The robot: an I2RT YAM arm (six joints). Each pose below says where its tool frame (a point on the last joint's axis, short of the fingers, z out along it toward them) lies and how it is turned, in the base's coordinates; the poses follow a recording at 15 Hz.
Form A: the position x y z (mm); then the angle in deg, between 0 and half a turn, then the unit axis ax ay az.
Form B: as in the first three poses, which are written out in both.
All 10 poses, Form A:
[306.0 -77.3 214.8 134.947 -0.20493 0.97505 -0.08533]
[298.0 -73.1 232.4 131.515 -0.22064 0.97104 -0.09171]
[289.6 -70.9 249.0 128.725 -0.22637 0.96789 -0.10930]
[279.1 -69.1 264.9 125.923 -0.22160 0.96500 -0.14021]
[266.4 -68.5 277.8 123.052 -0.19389 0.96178 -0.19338]
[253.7 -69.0 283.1 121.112 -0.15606 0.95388 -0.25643]
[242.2 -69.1 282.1 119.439 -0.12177 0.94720 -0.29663]
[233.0 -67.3 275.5 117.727 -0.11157 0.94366 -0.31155]
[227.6 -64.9 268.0 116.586 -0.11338 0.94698 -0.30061]
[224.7 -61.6 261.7 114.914 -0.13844 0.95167 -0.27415]
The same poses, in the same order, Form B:
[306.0 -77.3 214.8 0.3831 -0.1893 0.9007 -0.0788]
[298.0 -73.1 232.4 0.4106 -0.2012 0.8854 -0.0836]
[289.6 -70.9 249.0 0.4327 -0.2041 0.8726 -0.0985]
[279.1 -69.1 264.9 0.4546 -0.1974 0.8595 -0.1249]
[266.4 -68.5 277.8 0.4768 -0.1704 0.8454 -0.1700]
[253.7 -69.0 283.1 0.4916 -0.1359 0.8307 -0.2233]
[242.2 -69.1 282.1 0.5042 -0.1052 0.8180 -0.2562]
[233.0 -67.3 275.5 0.5171 -0.0955 0.8077 -0.2667]
[227.6 -64.9 268.0 0.5256 -0.0965 0.8056 -0.2557]
[224.7 -61.6 261.7 0.5379 -0.1167 0.8022 -0.2311]

